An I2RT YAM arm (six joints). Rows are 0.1 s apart.
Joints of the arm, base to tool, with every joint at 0 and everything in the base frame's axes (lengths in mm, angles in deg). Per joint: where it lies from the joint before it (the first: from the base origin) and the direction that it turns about. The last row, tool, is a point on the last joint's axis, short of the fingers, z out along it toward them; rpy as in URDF.
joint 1: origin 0 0 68 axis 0 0 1
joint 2: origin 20 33.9 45.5 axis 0 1 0
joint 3: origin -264 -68.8 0 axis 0 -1 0
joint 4: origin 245 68.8 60 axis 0 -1 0
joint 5: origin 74 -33.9 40.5 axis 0 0 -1
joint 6: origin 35.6 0 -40.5 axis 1 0 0
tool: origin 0 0 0 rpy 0 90 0
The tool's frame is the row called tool.
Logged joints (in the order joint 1, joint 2, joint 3, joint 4, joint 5, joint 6), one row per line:
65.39, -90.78, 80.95, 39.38, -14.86, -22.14
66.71, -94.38, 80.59, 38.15, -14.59, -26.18
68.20, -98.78, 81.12, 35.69, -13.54, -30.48
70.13, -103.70, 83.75, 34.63, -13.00, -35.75
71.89, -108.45, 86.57, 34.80, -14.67, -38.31
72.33, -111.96, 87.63, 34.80, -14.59, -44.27
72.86, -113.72, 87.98, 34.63, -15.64, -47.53
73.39, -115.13, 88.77, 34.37, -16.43, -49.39
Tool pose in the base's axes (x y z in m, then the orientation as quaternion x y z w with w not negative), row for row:
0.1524, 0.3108, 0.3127, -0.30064, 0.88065, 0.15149, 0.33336
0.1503, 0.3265, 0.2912, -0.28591, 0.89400, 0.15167, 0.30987
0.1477, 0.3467, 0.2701, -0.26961, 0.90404, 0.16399, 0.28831
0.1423, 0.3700, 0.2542, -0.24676, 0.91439, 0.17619, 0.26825
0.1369, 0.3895, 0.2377, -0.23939, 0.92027, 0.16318, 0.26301
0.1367, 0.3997, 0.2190, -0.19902, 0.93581, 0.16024, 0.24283
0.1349, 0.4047, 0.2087, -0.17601, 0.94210, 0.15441, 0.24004
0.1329, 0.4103, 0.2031, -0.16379, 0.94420, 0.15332, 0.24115
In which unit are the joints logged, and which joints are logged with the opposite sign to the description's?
The joints are logged in degrees. Opposite sign: joint 2, joint 4, joint 5, joint 6.
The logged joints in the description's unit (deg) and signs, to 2 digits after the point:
65.39, 90.78, 80.95, -39.38, 14.86, 22.14
66.71, 94.38, 80.59, -38.15, 14.59, 26.18
68.20, 98.78, 81.12, -35.69, 13.54, 30.48
70.13, 103.70, 83.75, -34.63, 13.00, 35.75
71.89, 108.45, 86.57, -34.80, 14.67, 38.31
72.33, 111.96, 87.63, -34.80, 14.59, 44.27
72.86, 113.72, 87.98, -34.63, 15.64, 47.53
73.39, 115.13, 88.77, -34.37, 16.43, 49.39

